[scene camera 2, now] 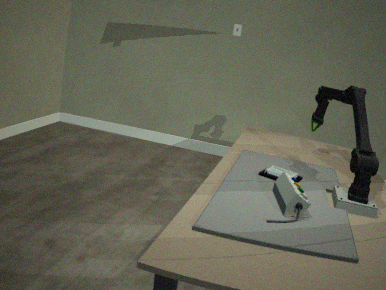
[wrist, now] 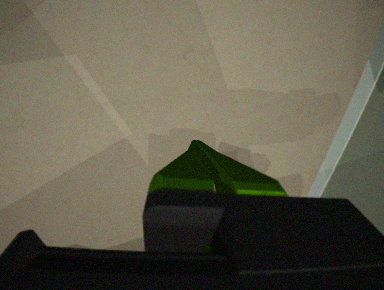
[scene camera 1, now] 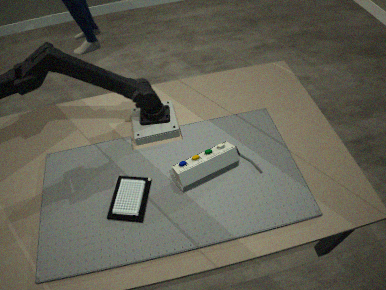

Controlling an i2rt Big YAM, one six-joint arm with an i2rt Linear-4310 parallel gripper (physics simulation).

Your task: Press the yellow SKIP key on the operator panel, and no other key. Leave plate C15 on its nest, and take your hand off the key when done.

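Places are measured from the arm's base along level axes (x ahead, y left, z up), in metres.
Pixels of known places: gripper, fingertip midpoint: (scene camera 2: pixel 312 131) (wrist: pixel 195 147); arm's base, origin of the base link: (scene camera 2: pixel 357 197) (scene camera 1: pixel 155 116).
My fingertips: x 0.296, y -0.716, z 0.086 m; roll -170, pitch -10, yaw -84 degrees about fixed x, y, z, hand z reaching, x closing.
Ahead of a thing's pixels: the offset from my fingertips to its top centre. "spot": to the spot under its first point. Level surfaces: height alone.
The operator panel @(dx -0.035, dy +0.893, dz -0.031 m) (scene camera 1: pixel 207 167) (scene camera 2: pixel 285 194) is a white sloped box with blue, yellow, green and white keys in a row. The yellow key @(dx -0.045, dy +0.861, dz -0.040 m) (scene camera 1: pixel 195 157) (scene camera 2: pixel 297 184) sits between the blue key @(dx -0.026, dy +0.815, dz -0.040 m) (scene camera 1: pixel 183 163) and the green key @(dx -0.065, dy +0.907, dz -0.040 m) (scene camera 1: pixel 208 151); the white key @(dx -0.084, dy +0.953, dz -0.040 m) (scene camera 1: pixel 221 146) is at the end by the cable. White plate C15 @(dx +0.053, dy +0.624, dz -0.088 m) (scene camera 1: pixel 129 197) (scene camera 2: pixel 280 171) lies on its black nest (scene camera 1: pixel 113 205) (scene camera 2: pixel 263 174). My gripper (scene camera 2: pixel 314 130) (wrist: pixel 195 147) has green fingers, is shut and empty, and hangs high above the table, away from the panel. It is outside scene camera 1's view.
A grey perforated board @(dz -0.113 m) (scene camera 1: pixel 240 200) (scene camera 2: pixel 225 220) lies under the panel and nest on the wooden table @(dz -0.127 m) (scene camera 1: pixel 350 185) (scene camera 2: pixel 160 255). A grey cable @(spot: dx -0.043, dy +1.060, dz -0.110 m) (scene camera 1: pixel 251 162) (scene camera 2: pixel 282 221) runs from the panel's end. The arm's base (scene camera 1: pixel 157 132) (scene camera 2: pixel 350 202) stands behind the panel. A person's legs (scene camera 1: pixel 82 20) show beyond the table.
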